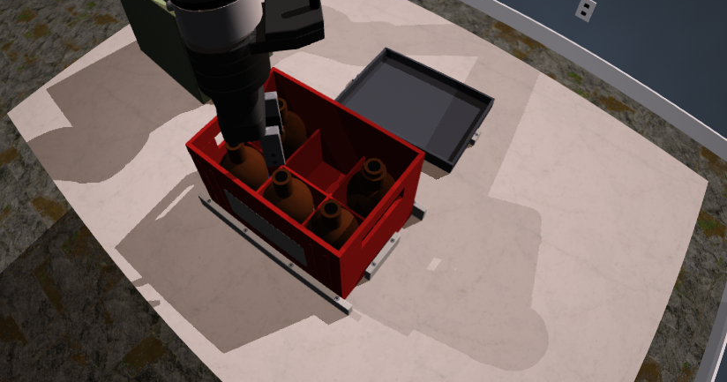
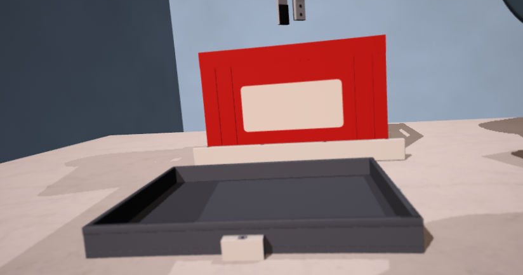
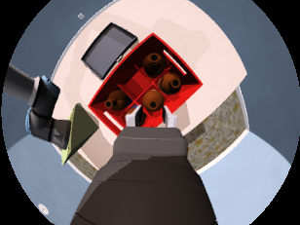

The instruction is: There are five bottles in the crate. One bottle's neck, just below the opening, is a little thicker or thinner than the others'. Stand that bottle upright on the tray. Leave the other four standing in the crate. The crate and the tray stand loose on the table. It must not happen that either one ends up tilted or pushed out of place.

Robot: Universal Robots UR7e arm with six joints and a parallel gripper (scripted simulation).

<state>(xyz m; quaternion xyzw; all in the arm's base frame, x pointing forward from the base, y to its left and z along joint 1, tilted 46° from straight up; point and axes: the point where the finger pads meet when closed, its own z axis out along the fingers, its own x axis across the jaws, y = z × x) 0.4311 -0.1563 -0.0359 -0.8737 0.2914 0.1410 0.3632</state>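
The red crate lies 160 mm below my hand, 40 mm to the left of it and 10 mm behind it. The rest, counted from my hand: bottle 150 mm below, 100 mm to the left, 80 mm ahead; then dark grey tray 330 mm to the left, 230 mm below, 30 mm behind.
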